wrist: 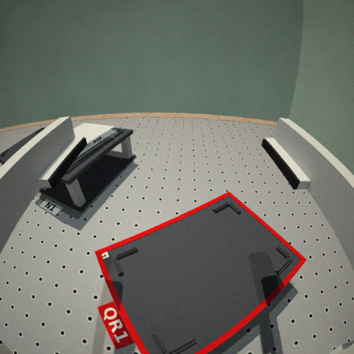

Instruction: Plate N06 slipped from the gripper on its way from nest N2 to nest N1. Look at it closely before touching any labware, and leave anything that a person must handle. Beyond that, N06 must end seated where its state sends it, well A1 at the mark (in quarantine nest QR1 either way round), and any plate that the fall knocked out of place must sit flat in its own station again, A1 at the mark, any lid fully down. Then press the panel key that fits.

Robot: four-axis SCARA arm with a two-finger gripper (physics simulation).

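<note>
My gripper (173, 125) is open; its two padded fingers stand wide apart on the left and right of the wrist view, with no plate between them. Quarantine nest QR1 (190, 260) lies below and ahead of the fingers, a dark red-edged base with corner brackets and no plate on it. A small pale mark sits at its left corner. Nest N1 (100, 182) stands at the left, a dark raised stand on legs. A pale plate (92, 131) lies on top of it, partly hidden by the left finger; its printed label is too small to read surely. The panel does not show.
The perforated deck (195, 165) reaches back to a tan edge strip (175, 115) before the green wall. Part of a dark object (20, 145) shows at the far left behind the finger. The red QR1 label (116, 325) lies beside the nest. Shadows fall across QR1.
</note>
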